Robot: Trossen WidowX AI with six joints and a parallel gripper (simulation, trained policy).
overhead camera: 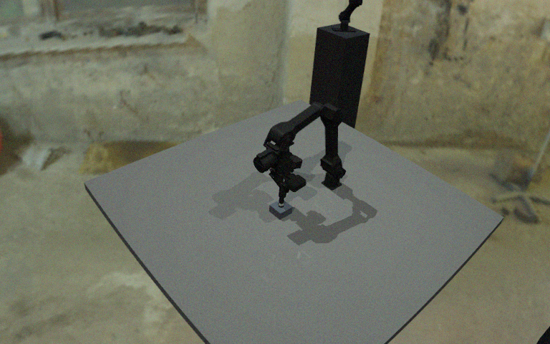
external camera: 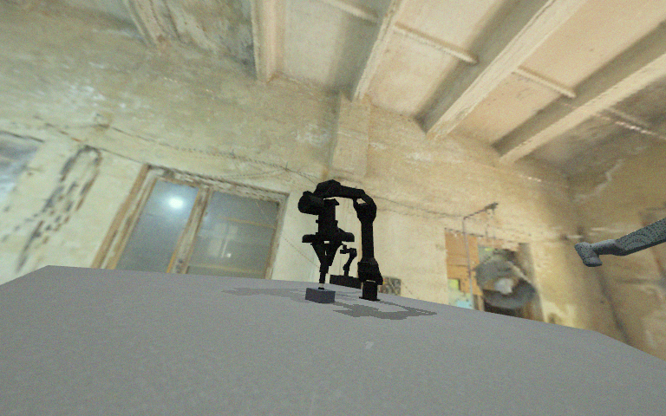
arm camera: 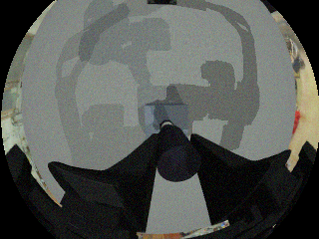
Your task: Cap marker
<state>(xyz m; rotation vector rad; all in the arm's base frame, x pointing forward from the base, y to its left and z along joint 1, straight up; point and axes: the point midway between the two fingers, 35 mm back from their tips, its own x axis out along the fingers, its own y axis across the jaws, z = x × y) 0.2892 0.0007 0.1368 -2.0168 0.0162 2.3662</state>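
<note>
Now: gripper tip 1 cm short of the black cap. Also, from my gripper tip: holder block (1 cm ahead, 9 cm below); then marker (1 cm ahead, 3 cm below).
</note>
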